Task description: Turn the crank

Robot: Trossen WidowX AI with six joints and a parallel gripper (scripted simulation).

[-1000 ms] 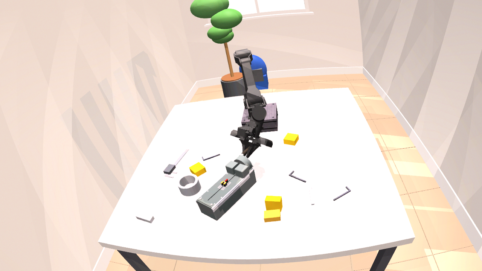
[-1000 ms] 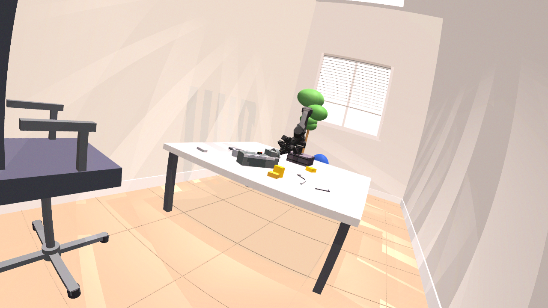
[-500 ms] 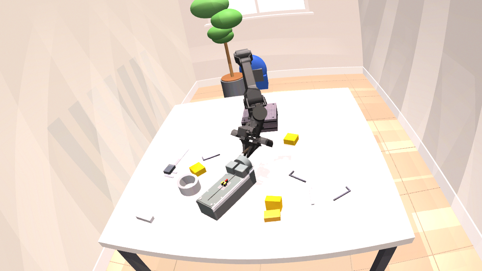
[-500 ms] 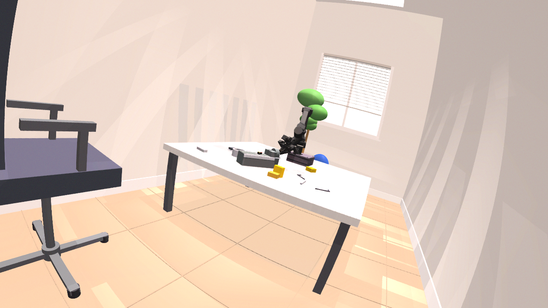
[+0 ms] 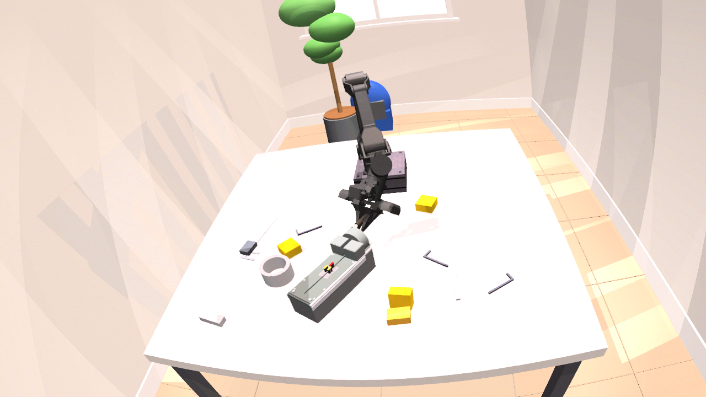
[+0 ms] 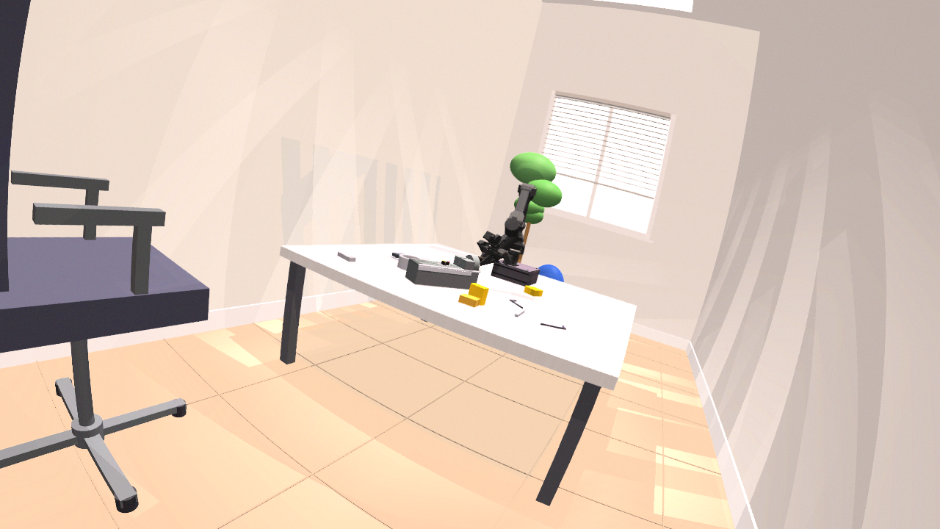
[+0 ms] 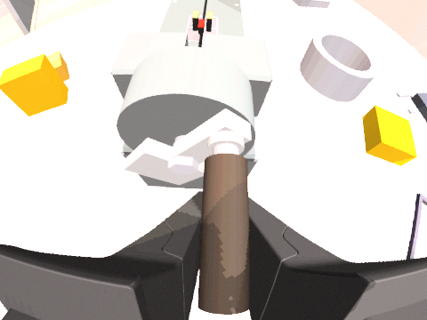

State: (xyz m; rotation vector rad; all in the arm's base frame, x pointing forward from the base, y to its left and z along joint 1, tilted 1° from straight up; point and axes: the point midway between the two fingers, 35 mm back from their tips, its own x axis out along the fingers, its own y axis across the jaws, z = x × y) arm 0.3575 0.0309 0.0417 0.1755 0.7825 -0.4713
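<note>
My gripper tip is 10 mm past the brown crank handle, 10 mm to the right of it and 20 mm below it. From my gripper tip the other things lie so: red pointer: 140 mm ahead, 50 mm to the right, 10 mm below.
</note>
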